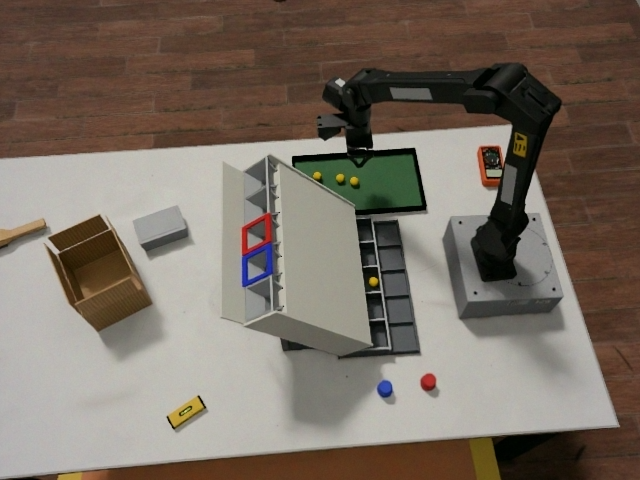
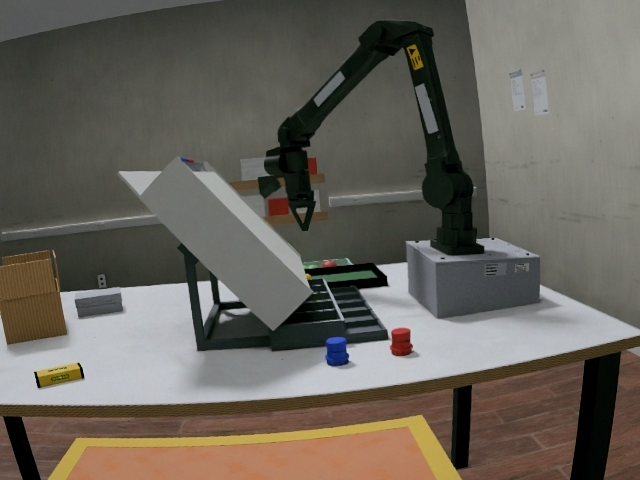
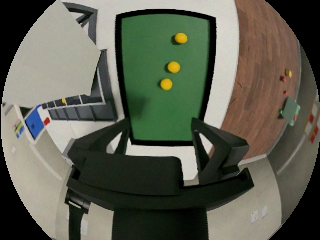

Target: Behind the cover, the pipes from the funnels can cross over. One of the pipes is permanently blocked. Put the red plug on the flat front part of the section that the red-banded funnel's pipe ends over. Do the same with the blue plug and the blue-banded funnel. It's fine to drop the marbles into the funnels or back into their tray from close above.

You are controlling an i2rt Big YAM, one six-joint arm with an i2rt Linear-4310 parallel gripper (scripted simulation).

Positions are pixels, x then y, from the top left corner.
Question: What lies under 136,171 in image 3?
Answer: My gripper.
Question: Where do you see a green marble tray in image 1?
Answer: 390,182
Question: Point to a green marble tray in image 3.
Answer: At 144,44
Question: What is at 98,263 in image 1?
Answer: A cardboard box.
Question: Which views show my gripper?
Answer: Image 1, image 2 and image 3: all of them.
